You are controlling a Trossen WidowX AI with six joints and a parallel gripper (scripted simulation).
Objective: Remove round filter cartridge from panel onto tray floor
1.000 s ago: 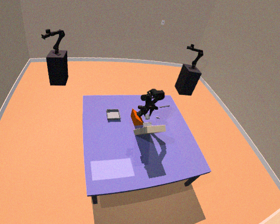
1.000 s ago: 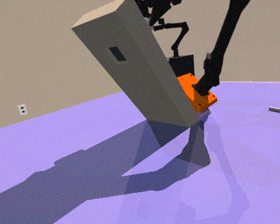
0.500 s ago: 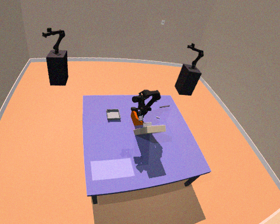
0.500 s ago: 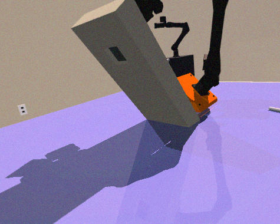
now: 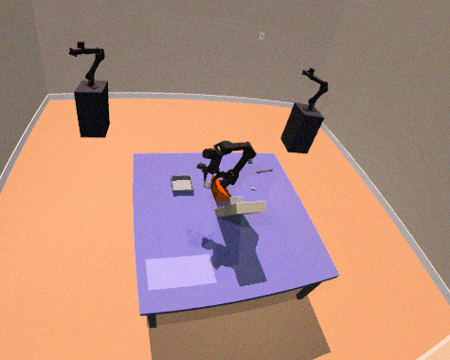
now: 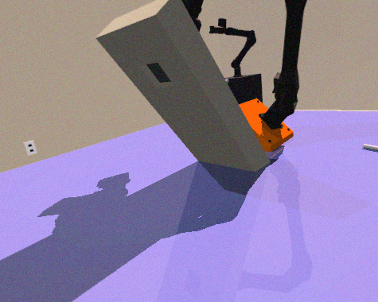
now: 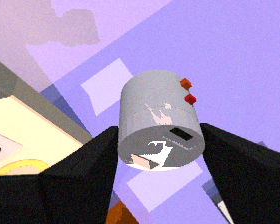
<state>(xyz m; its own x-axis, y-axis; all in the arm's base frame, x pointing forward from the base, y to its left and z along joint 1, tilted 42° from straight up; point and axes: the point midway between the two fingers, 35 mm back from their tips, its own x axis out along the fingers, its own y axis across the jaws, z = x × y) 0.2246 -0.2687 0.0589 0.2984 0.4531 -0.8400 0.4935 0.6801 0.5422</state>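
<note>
The grey tray lies 250 mm behind my gripper tip, 120 mm to the right of it and 270 mm below it. Also, from my gripper tip: round grey filter cartridge: right at my gripper tip.
</note>
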